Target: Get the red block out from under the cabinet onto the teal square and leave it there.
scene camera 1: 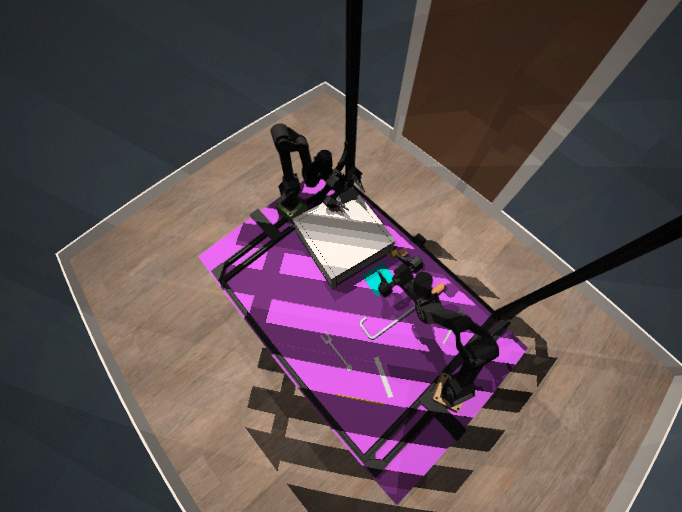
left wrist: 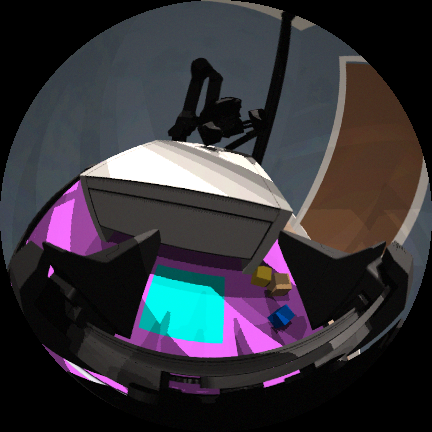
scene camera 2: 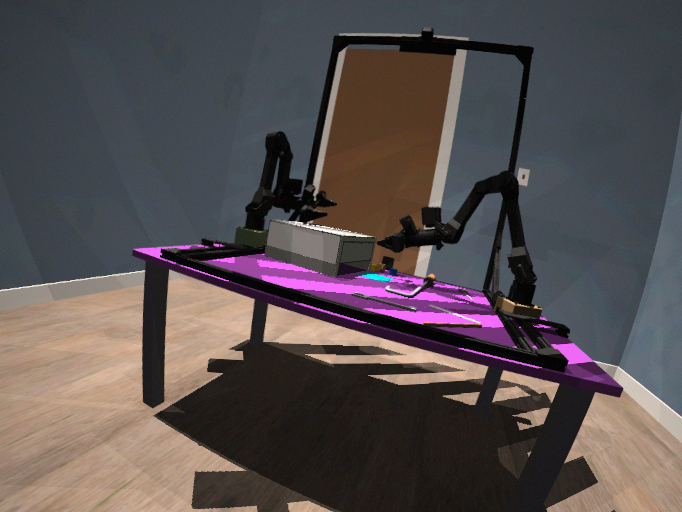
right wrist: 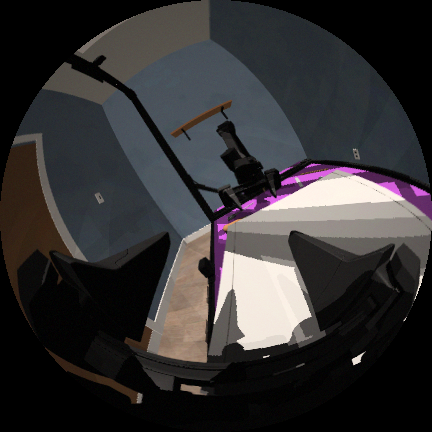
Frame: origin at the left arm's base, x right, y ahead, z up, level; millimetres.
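Seen in the pictures: left gripper, fingertip midpoint: point(scene camera 1: 386, 262) point(left wrist: 220, 236) point(scene camera 2: 381, 241) point(right wrist: 258, 202); right gripper, fingertip midpoint: point(scene camera 1: 356, 201) point(left wrist: 241, 125) point(scene camera 2: 332, 209) point(right wrist: 231, 237); left arm's base, origin of the base link: point(scene camera 1: 451, 392) point(scene camera 2: 519, 302) point(right wrist: 260, 179); right arm's base, origin of the base link: point(scene camera 1: 290, 202) point(scene camera 2: 253, 229).
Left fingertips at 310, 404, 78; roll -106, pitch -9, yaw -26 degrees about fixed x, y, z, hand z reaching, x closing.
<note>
Offsets run from my left fingertips to a thing's top centre, as dx, dy, dz. "spot": to the spot under its first point.
The red block does not show in any view. The white cabinet @[+47, +207, +6] point(scene camera 1: 347, 236) point(scene camera 2: 302, 245) point(left wrist: 190, 170) point(right wrist: 265, 275) stands on the table, with a dark gap under its front panel in the left wrist view. The teal square @[spot: -31, +7, -129] point(scene camera 1: 377, 279) point(scene camera 2: 376, 277) point(left wrist: 185, 310) lies flat before that side, partly in shadow, with no block on it. My left gripper point(scene camera 1: 392, 264) point(scene camera 2: 392, 231) point(left wrist: 220, 236) is open and empty, above the table near the teal square, facing the cabinet. My right gripper point(scene camera 1: 349, 192) point(scene camera 2: 330, 208) point(right wrist: 231, 237) is open and empty, above the cabinet's far end.
A yellow block @[+102, -11, -105] point(left wrist: 262, 276), a tan block @[+118, -41, -100] point(left wrist: 281, 284) and a blue block @[+86, -88, -105] point(left wrist: 281, 317) lie right of the teal square in the left wrist view. A hooked rod point(scene camera 1: 392, 323) with an orange handle @[+10, -218, -94] point(scene camera 1: 437, 288), a fork-like tool @[-363, +22, -122] point(scene camera 1: 338, 352) and a flat strip @[-365, -172, -129] point(scene camera 1: 383, 377) lie on the table.
</note>
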